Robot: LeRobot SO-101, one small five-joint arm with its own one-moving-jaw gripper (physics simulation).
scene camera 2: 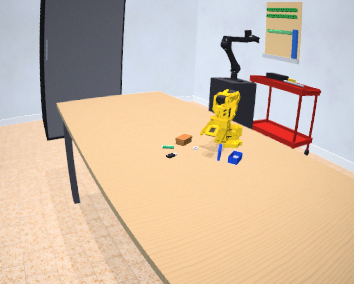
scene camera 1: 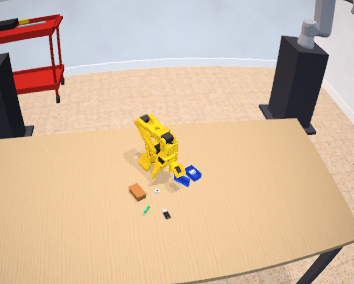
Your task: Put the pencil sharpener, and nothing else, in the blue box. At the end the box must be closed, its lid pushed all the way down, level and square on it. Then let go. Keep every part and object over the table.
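Where they show: hand, tool point: (scene camera 2: 219,143) (scene camera 1: 169,171); arm's base, link origin: (scene camera 2: 224,144) (scene camera 1: 153,166).
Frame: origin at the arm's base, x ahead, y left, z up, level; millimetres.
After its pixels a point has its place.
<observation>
The blue box (scene camera 1: 199,176) @(z 15, x 90, y 164 mm) (scene camera 2: 233,161) @(z 10, x 91, y 162 mm) stands with its top open on the table. A small pale thing (scene camera 1: 192,171) @(z 12, x 58, y 143 mm) (scene camera 2: 235,157) @(z 12, x 65, y 142 mm) lies inside it; it looks like the pencil sharpener but is too small to tell surely. The blue lid (scene camera 1: 183,180) @(z 13, x 101, y 100 mm) (scene camera 2: 219,152) @(z 32, x 121, y 118 mm) is off the box, beside it on the side nearer the loose objects. It stands on edge, thin and upright in the scene camera 2 view. My gripper (scene camera 1: 167,176) @(z 33, x 70, y 51 mm) (scene camera 2: 210,137) is open, its jaws spread apart and empty. It is above the table beside the lid, and one jaw partly covers the lid's upper part in the scene camera 1 view.
An orange-brown block (scene camera 1: 137,192) @(z 25, x 152, y -76 mm) (scene camera 2: 183,140) @(z 23, x 161, y -48 mm), a small white round thing (scene camera 1: 157,191) @(z 8, x 140, y -2 mm) (scene camera 2: 195,148) @(z 7, x 140, y 3 mm), a green stick-like thing (scene camera 1: 146,210) @(z 8, x 225, y -53 mm) (scene camera 2: 168,147) @(z 6, x 224, y -48 mm) and a black thing with a pale end (scene camera 1: 166,214) @(z 7, x 250, y 14 mm) (scene camera 2: 171,155) @(z 7, x 251, y 22 mm) lie on the table (scene camera 1: 240,215) @(z 0, x 292, y 277 mm) (scene camera 2: 240,215) @(z 0, x 272, y 404 mm), away from the box.
</observation>
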